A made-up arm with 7 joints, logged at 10 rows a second.
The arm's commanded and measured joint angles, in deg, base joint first. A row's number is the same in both.
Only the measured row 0 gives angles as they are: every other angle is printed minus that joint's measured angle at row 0.
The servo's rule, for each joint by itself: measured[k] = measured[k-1] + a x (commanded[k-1-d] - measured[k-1]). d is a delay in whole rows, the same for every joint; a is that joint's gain. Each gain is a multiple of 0.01, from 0.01 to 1. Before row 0 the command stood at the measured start. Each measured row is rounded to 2 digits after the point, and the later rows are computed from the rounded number. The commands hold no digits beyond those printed.
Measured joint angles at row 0:
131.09, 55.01, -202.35, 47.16, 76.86, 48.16, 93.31
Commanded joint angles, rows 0 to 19:
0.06, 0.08, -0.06, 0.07, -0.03, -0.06, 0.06
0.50, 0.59, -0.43, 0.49, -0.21, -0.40, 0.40
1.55, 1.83, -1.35, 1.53, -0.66, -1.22, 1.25
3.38, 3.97, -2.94, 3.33, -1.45, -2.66, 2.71
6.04, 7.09, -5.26, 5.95, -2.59, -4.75, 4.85
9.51, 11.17, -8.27, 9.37, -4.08, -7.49, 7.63
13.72, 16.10, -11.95, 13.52, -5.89, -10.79, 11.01
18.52, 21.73, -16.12, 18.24, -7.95, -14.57, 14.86
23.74, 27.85, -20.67, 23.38, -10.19, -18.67, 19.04
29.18, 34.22, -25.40, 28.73, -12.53, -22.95, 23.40
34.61, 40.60, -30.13, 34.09, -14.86, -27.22, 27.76
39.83, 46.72, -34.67, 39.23, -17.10, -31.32, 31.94
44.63, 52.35, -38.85, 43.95, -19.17, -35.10, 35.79
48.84, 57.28, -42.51, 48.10, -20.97, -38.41, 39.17
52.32, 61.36, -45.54, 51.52, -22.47, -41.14, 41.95
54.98, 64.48, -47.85, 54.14, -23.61, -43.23, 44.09
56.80, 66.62, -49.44, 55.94, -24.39, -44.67, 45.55
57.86, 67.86, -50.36, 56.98, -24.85, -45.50, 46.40
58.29, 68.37, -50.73, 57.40, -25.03, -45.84, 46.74
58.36, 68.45, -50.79, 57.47, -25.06, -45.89, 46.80
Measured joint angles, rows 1 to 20:
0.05, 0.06, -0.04, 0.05, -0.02, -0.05, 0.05
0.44, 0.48, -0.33, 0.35, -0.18, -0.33, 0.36
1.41, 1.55, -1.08, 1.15, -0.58, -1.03, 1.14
3.12, 3.46, -2.46, 2.63, -1.30, -2.32, 2.52
5.66, 6.33, -4.53, 4.89, -2.37, -4.24, 4.57
9.01, 10.15, -7.30, 7.94, -3.79, -6.81, 7.26
13.11, 14.85, -10.74, 11.73, -5.53, -9.95, 10.56
17.82, 20.29, -14.72, 16.16, -7.54, -13.60, 14.34
22.97, 26.26, -19.12, 21.07, -9.74, -17.61, 18.48
28.37, 32.55, -23.77, 26.28, -12.06, -21.83, 22.81
33.80, 38.91, -28.48, 31.59, -14.38, -26.09, 27.17
39.05, 45.08, -33.06, 36.79, -16.64, -30.22, 31.37
43.90, 50.82, -37.34, 41.66, -18.74, -34.08, 35.26
48.20, 55.92, -41.17, 46.04, -20.59, -37.50, 38.70
51.78, 60.22, -44.40, 49.77, -22.15, -40.38, 41.56
54.56, 63.59, -46.95, 52.74, -23.36, -42.63, 43.79
56.51, 65.98, -48.79, 54.92, -24.21, -44.24, 45.34
57.68, 67.47, -49.95, 56.32, -24.74, -45.24, 46.27
58.21, 68.18, -50.53, 57.05, -24.98, -45.71, 46.68
58.34, 68.39, -50.72, 57.34, -25.05, -45.85, 46.79
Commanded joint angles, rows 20 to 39:
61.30, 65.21, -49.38, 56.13, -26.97, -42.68, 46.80
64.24, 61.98, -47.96, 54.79, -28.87, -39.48, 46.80
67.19, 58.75, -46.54, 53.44, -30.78, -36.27, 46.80
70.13, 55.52, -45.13, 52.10, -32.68, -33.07, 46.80
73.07, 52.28, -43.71, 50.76, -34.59, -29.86, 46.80
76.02, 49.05, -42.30, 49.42, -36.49, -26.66, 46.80
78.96, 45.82, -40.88, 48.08, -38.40, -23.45, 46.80
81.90, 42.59, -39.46, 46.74, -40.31, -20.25, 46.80
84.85, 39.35, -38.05, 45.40, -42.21, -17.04, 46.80
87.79, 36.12, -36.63, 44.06, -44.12, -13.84, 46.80
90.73, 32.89, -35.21, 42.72, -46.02, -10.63, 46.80
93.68, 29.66, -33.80, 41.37, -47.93, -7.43, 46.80
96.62, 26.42, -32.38, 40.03, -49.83, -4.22, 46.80
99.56, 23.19, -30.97, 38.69, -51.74, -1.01, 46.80
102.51, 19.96, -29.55, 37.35, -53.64, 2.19, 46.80
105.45, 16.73, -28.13, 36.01, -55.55, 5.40, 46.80
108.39, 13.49, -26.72, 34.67, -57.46, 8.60, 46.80
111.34, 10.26, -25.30, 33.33, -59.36, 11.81, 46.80
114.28, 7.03, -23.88, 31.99, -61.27, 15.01, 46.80
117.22, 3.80, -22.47, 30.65, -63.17, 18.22, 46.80
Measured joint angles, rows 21 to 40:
60.92, 65.88, -49.73, 56.52, -26.64, -43.35, 46.80
63.81, 62.80, -48.42, 55.34, -28.49, -40.29, 46.80
66.75, 59.60, -47.03, 54.05, -30.39, -37.11, 46.80
69.69, 56.38, -45.62, 52.72, -32.29, -33.92, 46.80
72.63, 53.14, -44.21, 51.39, -34.20, -30.71, 46.80
75.58, 49.91, -42.80, 50.05, -36.10, -27.51, 46.80
78.52, 46.68, -41.38, 48.71, -38.01, -24.30, 46.80
81.46, 43.45, -39.96, 47.37, -39.92, -21.10, 46.80
84.41, 40.21, -38.55, 46.03, -41.82, -17.89, 46.80
87.35, 36.98, -37.13, 44.69, -43.73, -14.69, 46.80
90.29, 33.75, -35.71, 43.35, -45.63, -11.48, 46.80
93.24, 30.52, -34.30, 42.00, -47.54, -8.28, 46.80
96.18, 27.28, -32.88, 40.66, -49.44, -5.07, 46.80
99.12, 24.05, -31.47, 39.32, -51.35, -1.86, 46.80
102.07, 20.82, -30.05, 37.98, -53.25, 1.34, 46.80
105.01, 17.59, -28.63, 36.64, -55.16, 4.55, 46.80
107.95, 14.35, -27.22, 35.30, -57.07, 7.75, 46.80
110.90, 11.12, -25.80, 33.96, -58.97, 10.96, 46.80
113.84, 7.89, -24.38, 32.62, -60.88, 14.16, 46.80
116.78, 4.66, -22.97, 31.28, -62.78, 17.37, 46.80

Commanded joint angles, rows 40 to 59:
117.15, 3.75, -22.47, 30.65, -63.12, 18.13, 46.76
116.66, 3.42, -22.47, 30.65, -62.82, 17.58, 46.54
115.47, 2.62, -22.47, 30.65, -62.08, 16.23, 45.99
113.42, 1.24, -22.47, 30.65, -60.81, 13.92, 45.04
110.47, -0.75, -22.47, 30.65, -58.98, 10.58, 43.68
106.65, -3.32, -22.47, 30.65, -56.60, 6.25, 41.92
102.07, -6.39, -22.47, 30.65, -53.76, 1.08, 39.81
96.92, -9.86, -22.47, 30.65, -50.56, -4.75, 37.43
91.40, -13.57, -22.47, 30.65, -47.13, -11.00, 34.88
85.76, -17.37, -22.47, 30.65, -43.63, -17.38, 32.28
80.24, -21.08, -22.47, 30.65, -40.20, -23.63, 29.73
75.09, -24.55, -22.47, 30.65, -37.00, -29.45, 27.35
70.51, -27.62, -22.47, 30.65, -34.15, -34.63, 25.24
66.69, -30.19, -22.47, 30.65, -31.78, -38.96, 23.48
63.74, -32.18, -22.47, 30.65, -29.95, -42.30, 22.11
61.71, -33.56, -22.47, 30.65, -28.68, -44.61, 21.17
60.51, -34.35, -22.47, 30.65, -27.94, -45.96, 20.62
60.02, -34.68, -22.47, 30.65, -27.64, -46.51, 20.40
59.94, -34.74, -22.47, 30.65, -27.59, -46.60, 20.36
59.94, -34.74, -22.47, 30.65, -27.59, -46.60, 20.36
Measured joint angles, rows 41 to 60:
117.10, 3.94, -22.60, 30.85, -63.06, 17.97, 46.76
116.72, 3.53, -22.50, 30.71, -62.86, 17.66, 46.57
115.63, 2.81, -22.48, 30.67, -62.21, 16.53, 46.06
113.71, 1.57, -22.47, 30.66, -61.05, 14.47, 45.16
110.89, -0.26, -22.47, 30.65, -59.33, 11.40, 43.86
107.20, -2.68, -22.47, 30.65, -57.06, 7.33, 42.15
102.74, -5.61, -22.47, 30.65, -54.32, 2.39, 40.09
97.68, -8.97, -22.47, 30.65, -51.20, -3.25, 37.75
92.22, -12.60, -22.47, 30.65, -47.82, -9.37, 35.22
86.60, -16.37, -22.47, 30.65, -44.34, -15.70, 32.63
81.07, -20.09, -22.47, 30.65, -40.90, -21.96, 30.08
75.87, -23.61, -22.47, 30.65, -37.66, -27.88, 27.68
71.21, -26.78, -22.47, 30.65, -34.75, -33.21, 25.53
67.28, -29.47, -22.47, 30.65, -32.28, -37.75, 23.73
64.20, -31.61, -22.47, 30.65, -30.35, -41.34, 22.30
62.03, -33.15, -22.47, 30.65, -28.96, -43.92, 21.31
60.71, -34.10, -22.47, 30.65, -28.11, -45.53, 20.70
60.11, -34.56, -22.47, 30.65, -27.72, -46.30, 20.44
59.96, -34.70, -22.47, 30.65, -27.61, -46.54, 20.37
59.94, -34.73, -22.47, 30.65, -27.59, -46.59, 20.36

